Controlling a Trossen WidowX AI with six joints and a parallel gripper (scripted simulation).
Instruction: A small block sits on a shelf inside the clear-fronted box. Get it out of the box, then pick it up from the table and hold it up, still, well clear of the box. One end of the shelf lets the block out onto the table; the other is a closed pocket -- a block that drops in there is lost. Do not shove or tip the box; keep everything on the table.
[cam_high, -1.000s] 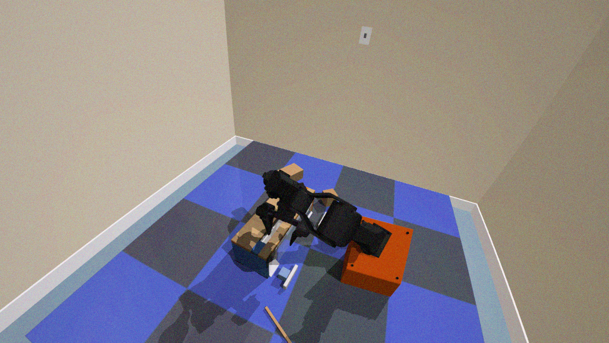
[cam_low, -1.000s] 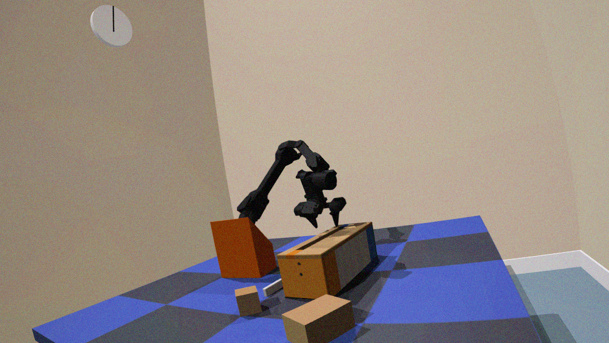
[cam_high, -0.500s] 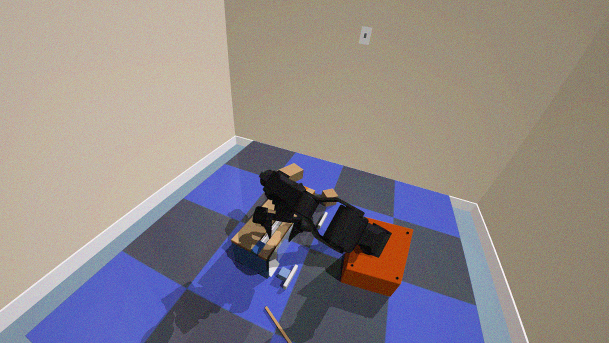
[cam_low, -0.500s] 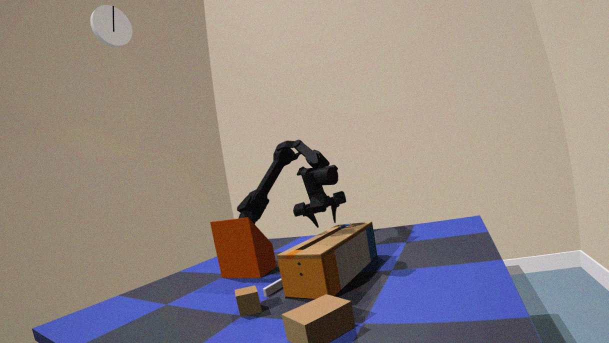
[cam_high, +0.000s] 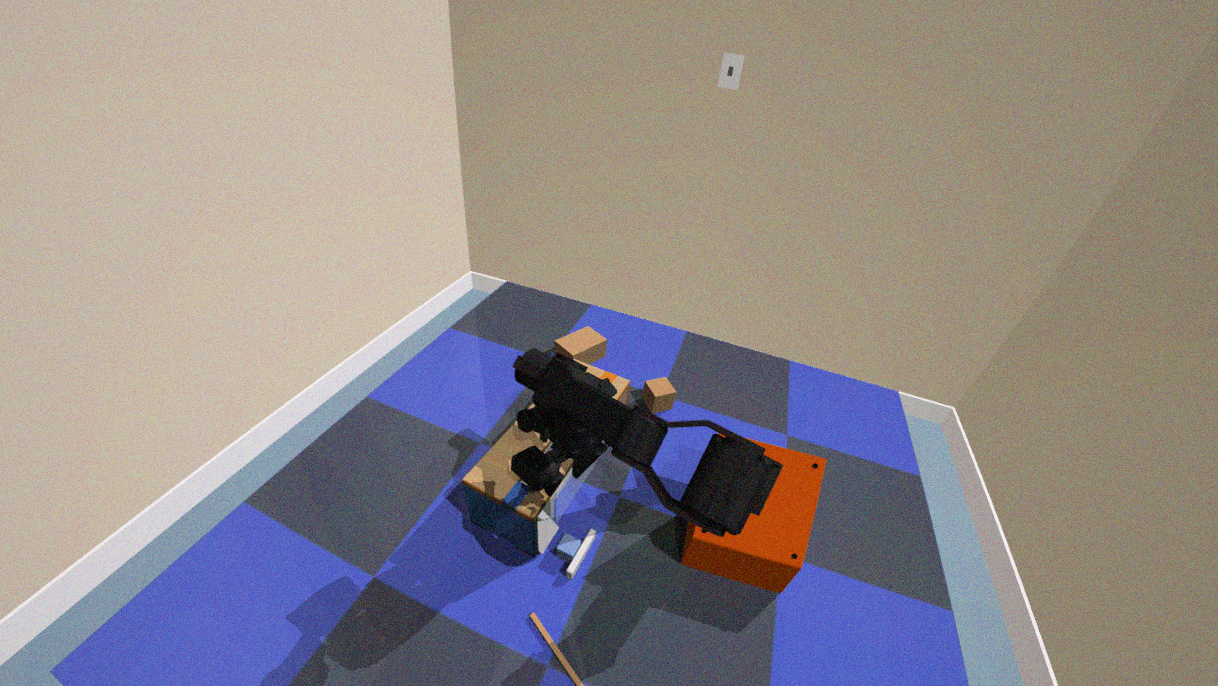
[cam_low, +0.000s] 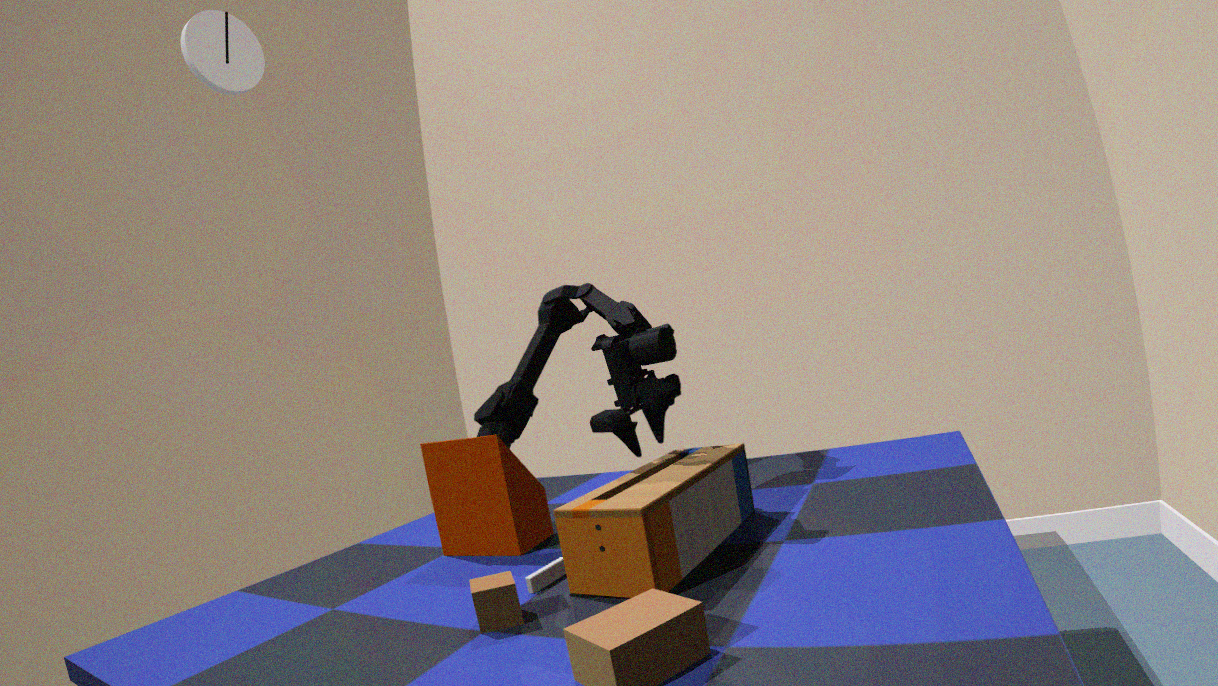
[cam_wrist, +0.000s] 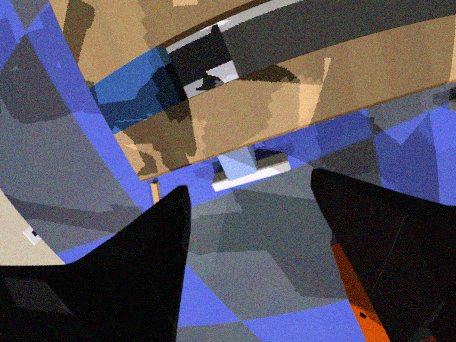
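My gripper tip is now 3 cm past the dark grey-blue block, 3 cm to the right of it and 13 cm above it. Also, from my gripper tip: thin wooden stick 9 cm behind, 20 cm to the left, 14 cm below; then box 3 cm ahead, 13 cm to the right, 8 cm below; then tan cube 8 cm behind, 41 cm to the right, 12 cm below.
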